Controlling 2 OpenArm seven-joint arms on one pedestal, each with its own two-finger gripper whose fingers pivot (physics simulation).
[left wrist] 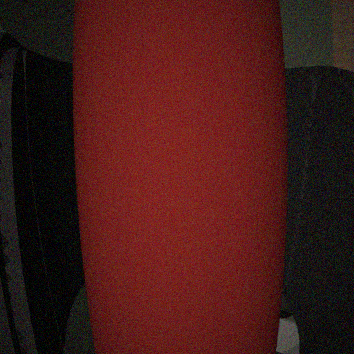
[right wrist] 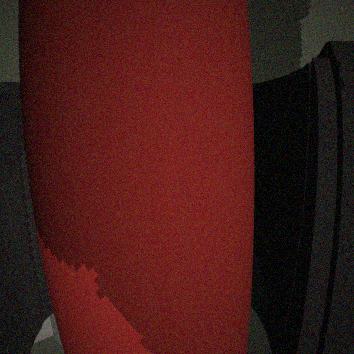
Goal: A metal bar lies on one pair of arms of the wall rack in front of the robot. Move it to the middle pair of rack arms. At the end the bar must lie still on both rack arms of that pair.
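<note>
A broad, rounded red thing [left wrist: 180, 175] [right wrist: 145, 150], which looks like the metal bar seen from very close, runs from top to bottom through the left and right wrist views. In the right wrist view its lower left part is lit brighter, with a jagged shadow edge. Dark gripper parts stand on both sides of it in both views. The fingertips of both grippers are hidden behind the red thing. Both grippers are shut with nothing between their fingers. The rack arms cannot be made out, and I cannot tell whether the bar touches the rack or the grippers.
Black and dark grey housings [left wrist: 50, 165] [right wrist: 280, 190] flank the red thing closely. Small pale pieces [left wrist: 288, 335] [right wrist: 44, 331] show beside its lower end. Dim grey-green background shows at the top of both views. The pictures are dark and grainy.
</note>
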